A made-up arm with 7 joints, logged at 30 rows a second.
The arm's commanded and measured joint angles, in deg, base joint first. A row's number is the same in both.
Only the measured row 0 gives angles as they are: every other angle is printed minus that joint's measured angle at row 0.
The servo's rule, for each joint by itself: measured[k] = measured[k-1] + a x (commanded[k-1-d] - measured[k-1]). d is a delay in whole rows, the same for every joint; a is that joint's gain. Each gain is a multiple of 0.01, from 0.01 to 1. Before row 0 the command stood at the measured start. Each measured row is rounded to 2 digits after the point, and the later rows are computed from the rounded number. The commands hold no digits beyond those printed.
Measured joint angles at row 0: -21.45, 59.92, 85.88, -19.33, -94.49, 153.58, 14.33
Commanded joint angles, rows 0 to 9: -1.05, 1.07, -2.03, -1.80, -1.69, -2.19, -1.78; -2.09, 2.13, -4.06, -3.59, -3.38, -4.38, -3.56; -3.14, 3.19, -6.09, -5.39, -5.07, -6.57, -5.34; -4.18, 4.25, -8.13, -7.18, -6.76, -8.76, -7.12; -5.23, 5.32, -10.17, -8.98, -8.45, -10.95, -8.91; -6.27, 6.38, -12.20, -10.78, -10.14, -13.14, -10.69; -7.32, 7.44, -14.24, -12.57, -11.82, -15.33, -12.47; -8.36, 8.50, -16.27, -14.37, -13.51, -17.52, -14.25; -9.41, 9.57, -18.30, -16.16, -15.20, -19.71, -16.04; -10.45, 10.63, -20.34, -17.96, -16.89, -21.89, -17.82
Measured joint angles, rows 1 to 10: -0.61, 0.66, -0.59, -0.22, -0.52, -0.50, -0.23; -1.47, 1.57, -1.60, -0.62, -1.41, -1.39, -0.66; -2.44, 2.57, -2.90, -1.19, -2.54, -2.58, -1.27; -3.45, 3.61, -4.42, -1.91, -3.85, -4.00, -2.03; -4.48, 4.67, -6.09, -2.76, -5.28, -5.60, -2.92; -5.52, 5.73, -7.86, -3.72, -6.79, -7.33, -3.93; -6.56, 6.79, -9.71, -4.78, -8.35, -9.17, -5.04; -7.60, 7.85, -11.61, -5.93, -9.95, -11.09, -6.24; -8.65, 8.92, -13.55, -7.16, -11.58, -13.07, -7.51; -9.69, 9.98, -15.52, -8.46, -13.23, -15.10, -8.85
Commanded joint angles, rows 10 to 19: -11.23, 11.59, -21.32, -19.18, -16.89, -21.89, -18.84; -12.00, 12.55, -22.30, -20.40, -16.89, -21.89, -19.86; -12.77, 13.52, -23.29, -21.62, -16.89, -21.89, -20.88; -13.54, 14.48, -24.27, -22.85, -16.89, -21.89, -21.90; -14.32, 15.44, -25.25, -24.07, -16.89, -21.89, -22.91; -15.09, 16.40, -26.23, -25.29, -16.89, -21.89, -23.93; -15.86, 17.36, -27.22, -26.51, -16.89, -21.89, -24.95; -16.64, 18.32, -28.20, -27.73, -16.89, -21.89, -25.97; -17.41, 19.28, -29.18, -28.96, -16.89, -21.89, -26.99; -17.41, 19.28, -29.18, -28.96, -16.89, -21.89, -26.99
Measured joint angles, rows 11 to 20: -10.58, 10.98, -17.20, -9.75, -14.36, -16.66, -10.15; -11.40, 11.95, -18.68, -11.03, -15.14, -17.86, -11.41; -12.19, 12.92, -20.02, -12.30, -15.68, -18.79, -12.64; -12.97, 13.89, -21.25, -13.57, -16.06, -19.50, -13.84; -13.75, 14.85, -22.41, -14.83, -16.32, -20.05, -15.02; -14.53, 15.81, -23.52, -16.09, -16.50, -20.47, -16.18; -15.30, 16.77, -24.59, -17.34, -16.62, -20.80, -17.32; -16.08, 17.73, -25.64, -18.59, -16.70, -21.05, -18.44; -16.85, 18.69, -26.67, -19.83, -16.76, -21.24, -19.55; -17.17, 19.06, -27.40, -20.93, -16.80, -21.39, -20.52
